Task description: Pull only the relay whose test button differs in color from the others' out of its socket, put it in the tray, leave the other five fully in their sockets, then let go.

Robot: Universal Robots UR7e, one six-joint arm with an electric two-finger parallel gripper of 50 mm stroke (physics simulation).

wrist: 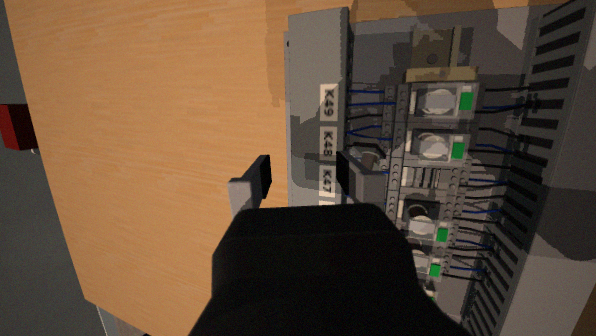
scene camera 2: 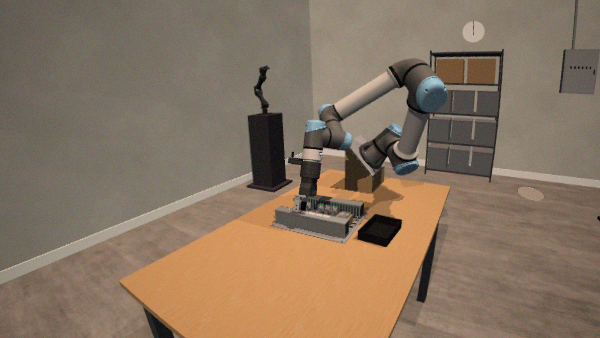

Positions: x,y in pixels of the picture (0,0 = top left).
Scene:
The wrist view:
gripper: 303,166
relay: 450,100
relay: 444,147
relay: 425,222
relay: 429,261
base plate: 497,44
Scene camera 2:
gripper: 299,210

